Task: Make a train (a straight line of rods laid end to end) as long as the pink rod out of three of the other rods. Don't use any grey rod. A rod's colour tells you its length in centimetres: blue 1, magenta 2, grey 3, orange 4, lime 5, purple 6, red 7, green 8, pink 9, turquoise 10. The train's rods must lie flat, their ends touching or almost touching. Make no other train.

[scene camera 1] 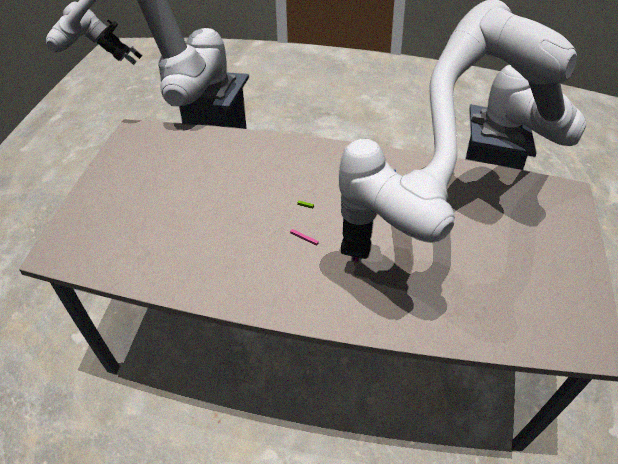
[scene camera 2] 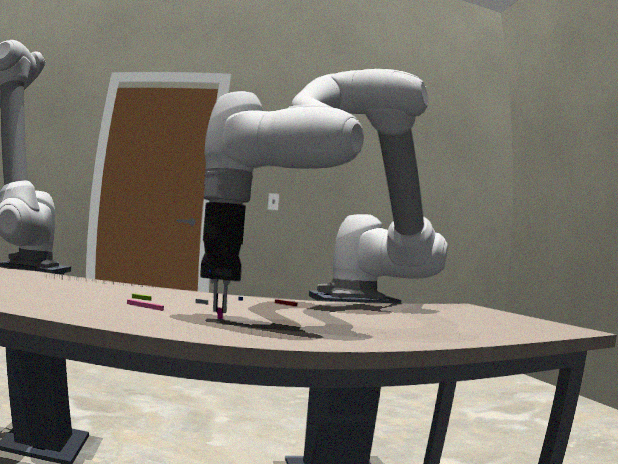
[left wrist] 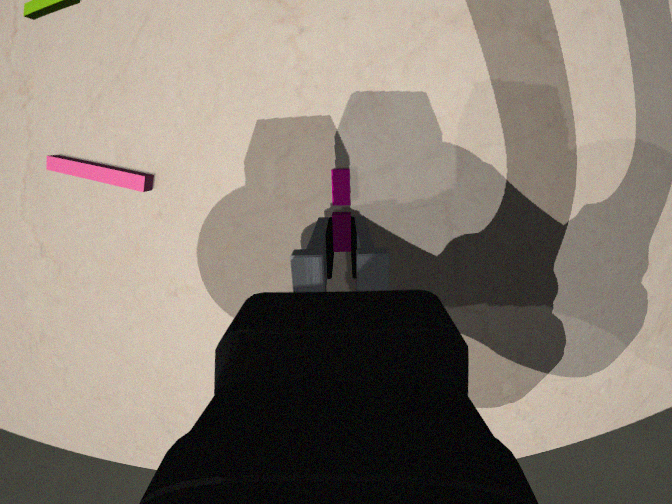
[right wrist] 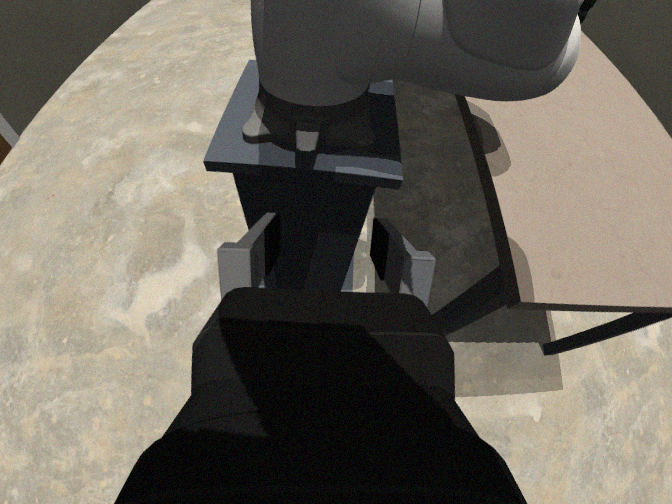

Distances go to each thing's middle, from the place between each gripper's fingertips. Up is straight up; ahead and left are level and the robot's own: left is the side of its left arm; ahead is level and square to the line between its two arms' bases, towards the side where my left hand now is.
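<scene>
The pink rod (left wrist: pixel 121 177) is 30 mm below my left hand (scene camera 2: pixel 219 312), and it also lies 60 mm behind that hand and 160 mm to the right of it.
Counted from my right hand, the pink rod is 15 cm below, and it sits 70 cm ahead of that hand and 91 cm to the left of it.
</scene>
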